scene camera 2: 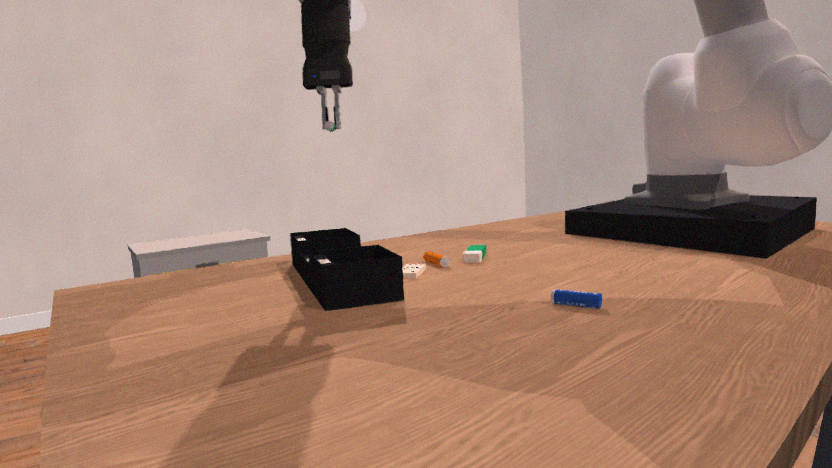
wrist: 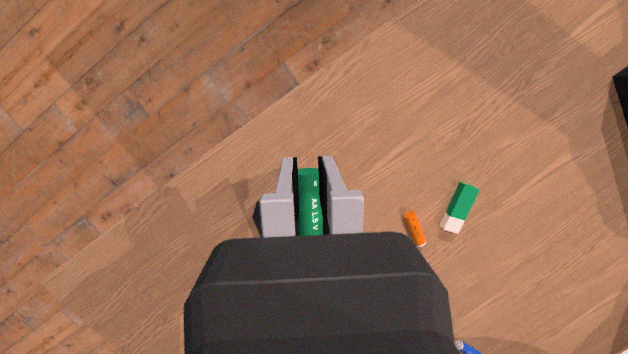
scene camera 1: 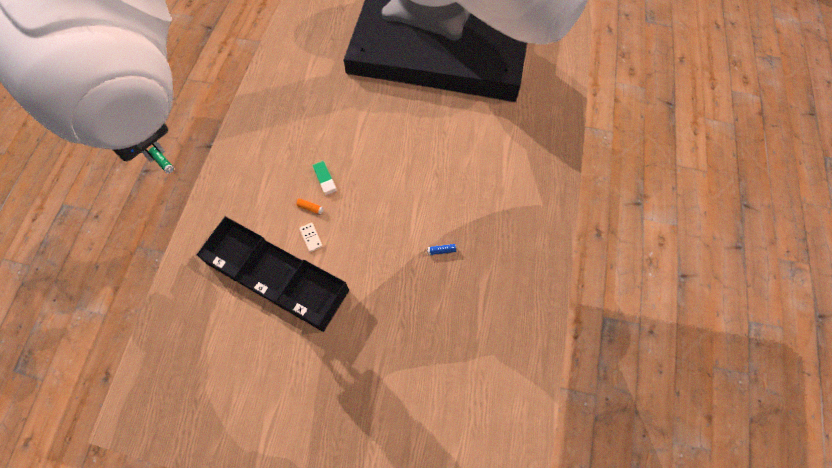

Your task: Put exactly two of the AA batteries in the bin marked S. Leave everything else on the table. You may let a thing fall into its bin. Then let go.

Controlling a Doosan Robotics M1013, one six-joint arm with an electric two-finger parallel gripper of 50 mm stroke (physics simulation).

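Frame: origin at the arm's base, x up, y left, z back, level; metres.
Where they show: gripper, fingertip midpoint: (scene camera 2: 331,128) (wrist: 308,175) (scene camera 1: 154,152); arm's base, origin of the base link: (scene camera 2: 686,202) (scene camera 1: 434,1).
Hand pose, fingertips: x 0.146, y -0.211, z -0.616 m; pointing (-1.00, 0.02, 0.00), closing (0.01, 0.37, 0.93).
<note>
Each offset is from my fingertips to the top centre of the thing. "spot": to the spot under its first point.
My gripper (scene camera 1: 155,152) (scene camera 2: 331,124) (wrist: 308,175) is shut on a green AA battery @(dx +0.010, dy +0.020, dz -0.008 m) (scene camera 1: 161,159) (wrist: 310,205), high above table level. In the first scene view it appears past the table's left edge, up and left of the bins. Bin S @(spot: dx -0.191, dy +0.094, dz -0.043 m) (scene camera 1: 233,246) is the leftmost compartment of the black tray @(dx -0.151, dy +0.192, dz -0.060 m) (scene camera 2: 365,286); no object shows in it, though its inside is dark. A blue AA battery @(dx -0.183, dy +0.439, dz +0.100 m) (scene camera 1: 442,249) (scene camera 2: 576,299) (wrist: 470,348) lies right of the tray. An orange battery @(dx -0.183, dy +0.185, dz +0.082 m) (scene camera 1: 309,206) (scene camera 2: 436,259) (wrist: 415,229) lies near the tray's back side.
Bins P @(spot: dx -0.191, dy +0.178, dz -0.056 m) (scene camera 1: 269,270) and X @(spot: dx -0.190, dy +0.275, dz -0.059 m) (scene camera 1: 317,293) adjoin S. A domino @(dx -0.190, dy +0.214, dz +0.030 m) (scene camera 1: 310,237) (scene camera 2: 413,270) lies close behind the tray. A green and white eraser @(dx -0.184, dy +0.181, dz +0.147 m) (scene camera 1: 323,176) (scene camera 2: 474,254) (wrist: 460,207) lies beyond the orange battery. The black robot base (scene camera 1: 430,75) (scene camera 2: 669,232) stands at the back.
</note>
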